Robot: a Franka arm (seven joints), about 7 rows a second.
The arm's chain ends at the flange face. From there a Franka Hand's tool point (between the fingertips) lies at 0.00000 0.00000 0.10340 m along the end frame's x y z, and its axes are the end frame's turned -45 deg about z.
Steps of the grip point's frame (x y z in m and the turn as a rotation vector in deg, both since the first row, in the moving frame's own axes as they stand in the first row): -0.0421, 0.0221, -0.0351, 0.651, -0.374, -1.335; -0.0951, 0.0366, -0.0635, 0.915, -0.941, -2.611; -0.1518, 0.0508, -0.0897, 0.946, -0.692, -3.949; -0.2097, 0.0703, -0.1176, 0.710, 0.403, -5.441; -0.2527, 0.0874, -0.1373, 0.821, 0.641, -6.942; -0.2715, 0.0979, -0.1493, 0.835, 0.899, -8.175; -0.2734, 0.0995, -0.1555, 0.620, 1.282, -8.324
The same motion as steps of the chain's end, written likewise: -0.0128, 0.0457, -0.0351, 0.196, -0.725, -1.335; -0.0390, 0.0930, -0.0635, -0.018, -1.312, -2.611; -0.0693, 0.1435, -0.0897, 0.180, -1.158, -3.949; -0.0981, 0.1994, -0.1176, 0.787, -0.217, -5.441; -0.1165, 0.2423, -0.1373, 1.034, -0.127, -6.942; -0.1227, 0.2634, -0.1493, 1.226, 0.045, -8.175; -0.1236, 0.2662, -0.1555, 1.345, 0.468, -8.324
